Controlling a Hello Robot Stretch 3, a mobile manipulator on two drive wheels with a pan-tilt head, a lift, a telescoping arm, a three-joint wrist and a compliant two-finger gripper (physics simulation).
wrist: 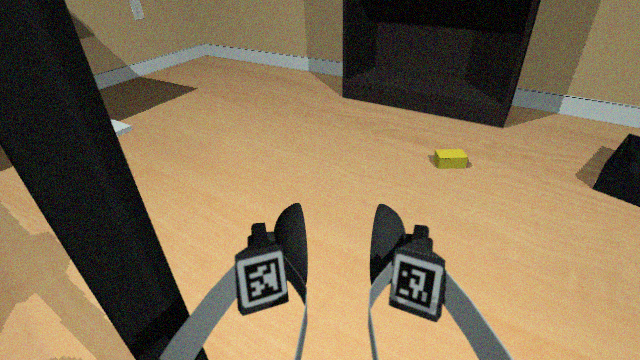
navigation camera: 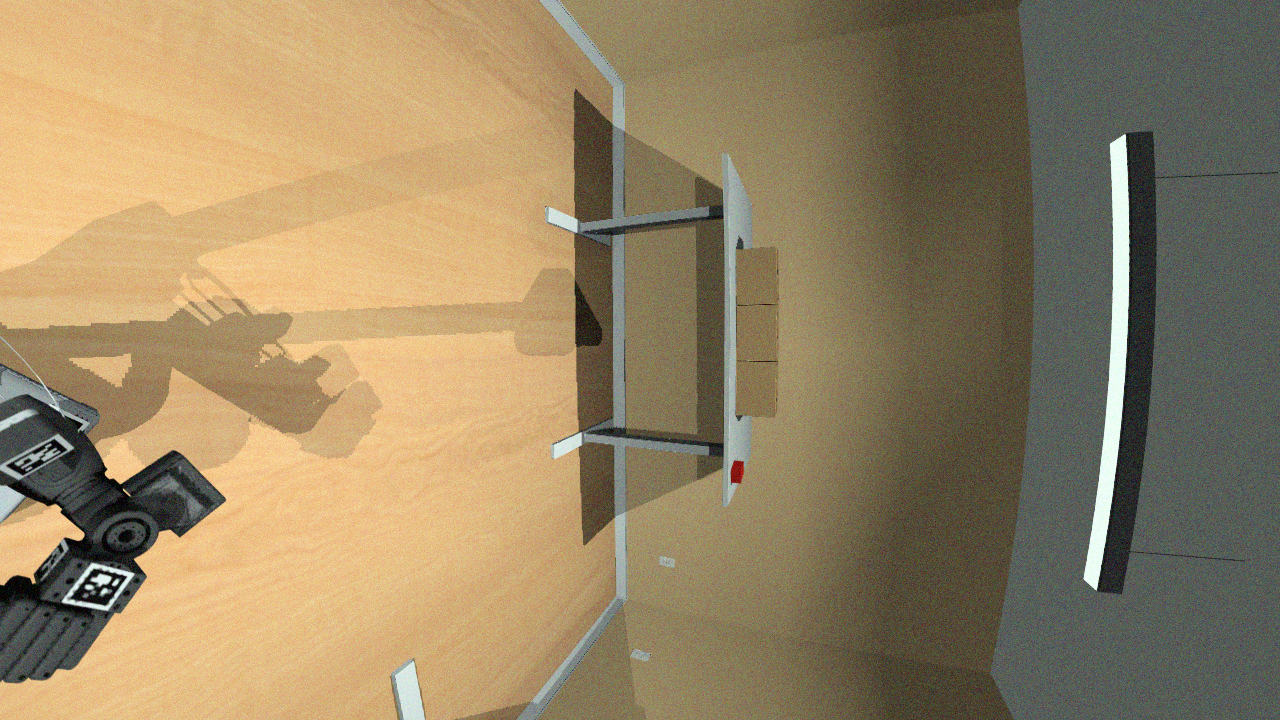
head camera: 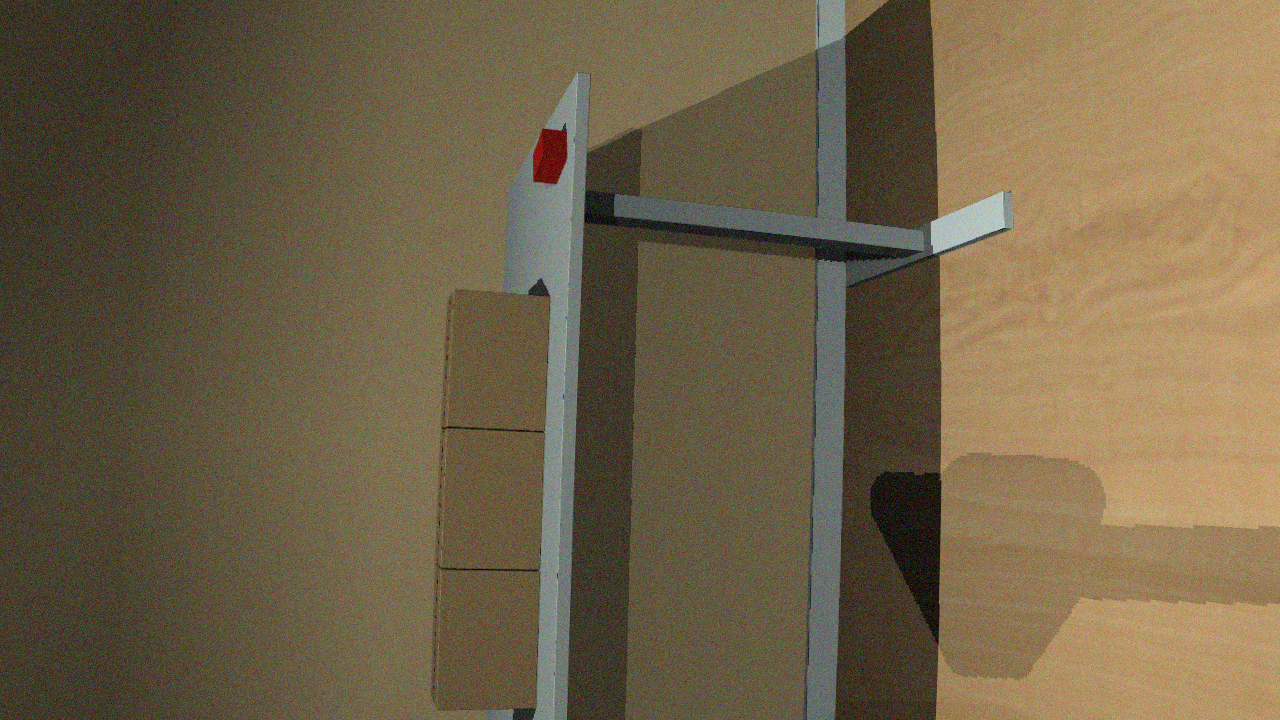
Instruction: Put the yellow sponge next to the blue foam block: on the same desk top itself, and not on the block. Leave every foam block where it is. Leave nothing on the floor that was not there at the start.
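Places are measured from the robot's base along level axes (x back, y left, z down), in metres.
Pixels of known places: gripper, fingertip midpoint: (wrist: 339, 231).
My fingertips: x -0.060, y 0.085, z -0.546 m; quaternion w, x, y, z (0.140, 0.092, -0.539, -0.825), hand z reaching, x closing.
Observation:
Behind a point stands the place of what it marks.
A yellow block, the sponge by its colour (wrist: 451, 159) @[y 0.830, x -0.736, z -0.039 m], lies on the wood floor right of centre in the wrist view, in front of the dark shelf unit. My gripper (wrist: 339, 231) @[y 0.085, x -0.060, z -0.546 m] is open, with its two fingers apart and nothing between them; in the picture the sponge appears beyond and to the right of the fingertips. A desk (head camera: 537, 237) @[y -1.826, x -0.991, z -0.950 m] (navigation camera: 737, 205) @[y -0.998, x -1.762, z -0.951 m] stands against the wall; the head and navigation views lie on their side. A red block (head camera: 549, 156) @[y -1.691, x -0.751, z -0.983 m] (navigation camera: 737, 471) @[y -1.692, x -0.755, z -0.981 m] sits on its top near one end. The blue foam block does not show in these views.
Three cardboard boxes (head camera: 492, 501) @[y -1.345, x -1.272, z -1.042 m] (navigation camera: 757, 333) @[y -1.348, x -1.268, z -1.046 m] stand in a row on the desk. In the wrist view, a dark shelf unit (wrist: 425, 108) @[y 1.296, x -0.910, z -0.025 m] stands at the back and a black box-like object (wrist: 622, 170) @[y 0.525, x -1.128, z -0.096 m] at the right edge. A white foot (navigation camera: 407, 689) @[y -1.366, x 0.395, z -0.026 m] shows at the navigation view's lower edge.

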